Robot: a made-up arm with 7 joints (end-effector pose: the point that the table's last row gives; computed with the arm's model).
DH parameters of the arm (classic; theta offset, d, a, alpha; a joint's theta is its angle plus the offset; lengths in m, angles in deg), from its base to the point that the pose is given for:
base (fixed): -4.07 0 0 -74.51
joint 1: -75.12 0.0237 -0.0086 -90
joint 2: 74 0 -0.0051 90
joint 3: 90 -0.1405 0.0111 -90
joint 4: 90 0.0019 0.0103 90
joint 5: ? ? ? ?
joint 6: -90 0 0.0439 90
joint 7: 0 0 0 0
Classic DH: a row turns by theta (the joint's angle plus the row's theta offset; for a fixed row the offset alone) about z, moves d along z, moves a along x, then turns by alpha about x.
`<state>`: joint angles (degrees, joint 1 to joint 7).
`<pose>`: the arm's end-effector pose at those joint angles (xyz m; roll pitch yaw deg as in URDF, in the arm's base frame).
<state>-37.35 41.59 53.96 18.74 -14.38 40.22 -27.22</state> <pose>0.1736 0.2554 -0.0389 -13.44 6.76 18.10</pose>
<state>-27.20 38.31 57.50 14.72 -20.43 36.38 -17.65</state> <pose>0.1494 0.2601 -0.0604 -13.30 8.33 29.26</pose>
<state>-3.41 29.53 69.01 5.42 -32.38 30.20 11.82</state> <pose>0.0649 0.2697 -0.0908 -7.78 14.28 69.29</pose>
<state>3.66 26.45 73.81 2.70 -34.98 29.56 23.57</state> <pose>0.0317 0.2706 -0.0922 -3.35 15.22 86.80</pose>
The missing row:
joint 5: 0 0.1425 0 -90
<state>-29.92 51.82 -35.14 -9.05 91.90 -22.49 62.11</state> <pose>0.1926 0.0210 -0.1277 135.67 -19.40 -96.08</pose>
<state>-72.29 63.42 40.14 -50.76 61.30 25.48 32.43</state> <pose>0.0024 0.0721 0.1402 -83.65 -18.37 -168.31</pose>
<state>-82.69 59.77 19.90 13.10 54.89 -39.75 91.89</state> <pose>0.1716 0.1265 0.1717 -124.63 -16.60 -172.69</pose>
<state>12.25 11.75 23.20 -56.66 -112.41 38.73 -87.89</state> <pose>0.0993 0.0555 -0.0371 44.25 -57.80 -166.33</pose>
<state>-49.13 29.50 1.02 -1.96 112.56 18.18 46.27</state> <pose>0.2441 0.0599 0.0164 -154.43 -59.64 -81.65</pose>
